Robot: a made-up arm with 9 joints.
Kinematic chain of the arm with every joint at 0, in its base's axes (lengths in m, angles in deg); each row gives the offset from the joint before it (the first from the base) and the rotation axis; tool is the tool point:
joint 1: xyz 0 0 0.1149 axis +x
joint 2: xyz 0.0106 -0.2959 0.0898 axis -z
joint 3: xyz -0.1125 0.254 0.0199 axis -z
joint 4: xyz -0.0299 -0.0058 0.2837 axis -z
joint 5: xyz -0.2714 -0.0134 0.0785 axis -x
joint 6: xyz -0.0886 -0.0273 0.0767 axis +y
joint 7: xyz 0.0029 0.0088 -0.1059 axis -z
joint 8: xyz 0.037 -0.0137 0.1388 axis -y
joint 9: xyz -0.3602 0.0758 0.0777 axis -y
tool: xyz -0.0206 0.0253 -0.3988
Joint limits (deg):
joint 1: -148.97..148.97
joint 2: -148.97..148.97
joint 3: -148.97..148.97
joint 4: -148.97..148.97
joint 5: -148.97..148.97
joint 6: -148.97..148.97
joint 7: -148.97..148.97
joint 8: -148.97..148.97
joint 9: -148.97..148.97
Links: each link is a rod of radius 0.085 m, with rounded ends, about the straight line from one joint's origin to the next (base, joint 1, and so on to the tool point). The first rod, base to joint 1, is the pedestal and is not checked.
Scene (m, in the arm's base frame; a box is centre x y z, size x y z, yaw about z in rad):
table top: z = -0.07
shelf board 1: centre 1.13 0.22 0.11 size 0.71 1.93 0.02 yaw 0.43
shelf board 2: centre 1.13 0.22 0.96 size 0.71 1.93 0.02 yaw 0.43
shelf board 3: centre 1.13 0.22 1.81 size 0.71 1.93 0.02 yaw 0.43
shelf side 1: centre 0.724 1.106 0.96 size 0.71 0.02 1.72 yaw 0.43
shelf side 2: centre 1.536 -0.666 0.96 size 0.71 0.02 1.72 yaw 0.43
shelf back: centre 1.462 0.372 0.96 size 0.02 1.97 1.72 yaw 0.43
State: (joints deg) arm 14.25 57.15 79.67 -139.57 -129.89 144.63 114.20 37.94 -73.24
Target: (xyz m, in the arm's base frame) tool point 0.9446 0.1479 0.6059
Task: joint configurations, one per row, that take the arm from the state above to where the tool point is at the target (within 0.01 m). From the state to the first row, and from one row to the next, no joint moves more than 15 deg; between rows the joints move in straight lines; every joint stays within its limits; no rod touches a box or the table.
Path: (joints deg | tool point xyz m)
1: 7.56 51.17 65.42 -141.14 -130.61 145.35 110.74 39.44 -74.44 | -0.4001 -0.9255 0.6229
2: 0.87 45.19 51.17 -142.70 -131.34 146.08 107.28 40.95 -75.64 | -0.0509 -0.9957 0.7049
3: -5.82 39.21 36.93 -144.27 -132.06 146.80 103.82 42.45 -76.85 | 0.3226 -0.8944 0.7923
4: -12.50 33.23 22.68 -145.84 -132.79 147.52 100.36 43.95 -78.05 | 0.6504 -0.6328 0.8279
5: -19.19 27.25 8.43 -147.40 -133.51 148.25 96.91 45.46 -79.25 | 0.8714 -0.2603 0.7703
6: -25.88 21.27 -5.82 -148.97 -134.23 148.97 93.45 46.96 -80.45 | 0.9446 0.1479 0.6059

